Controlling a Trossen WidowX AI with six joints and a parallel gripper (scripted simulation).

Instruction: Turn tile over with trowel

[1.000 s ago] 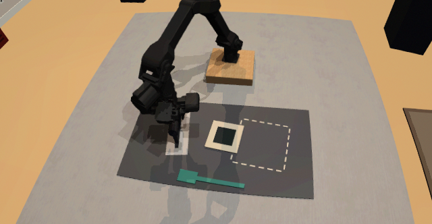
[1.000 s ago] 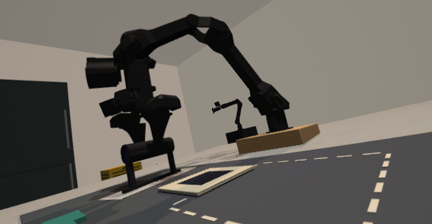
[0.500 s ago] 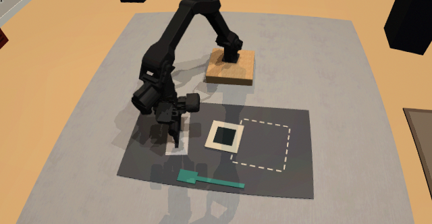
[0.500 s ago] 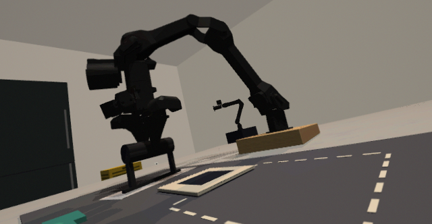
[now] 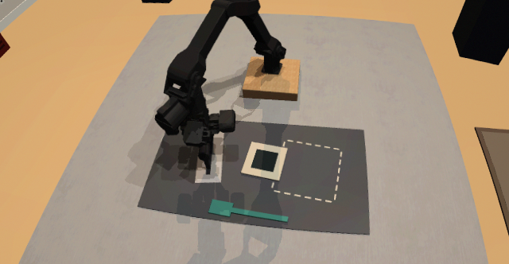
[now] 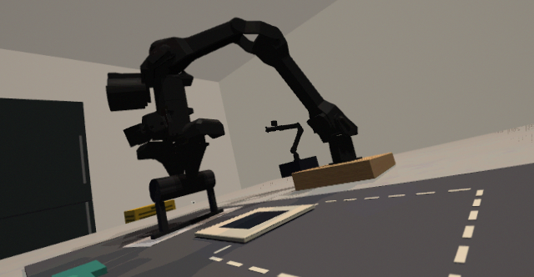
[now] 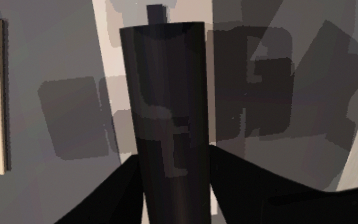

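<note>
My gripper tip is now 15 cm to the right of the dark mat, 8 cm above it and 1 cm short of it. The rest, counted from my gripper tip: cream tile: 17 cm to the left, 6 cm below, 2 cm behind; teal trowel: 16 cm ahead, 15 cm to the left, 6 cm below.
</note>
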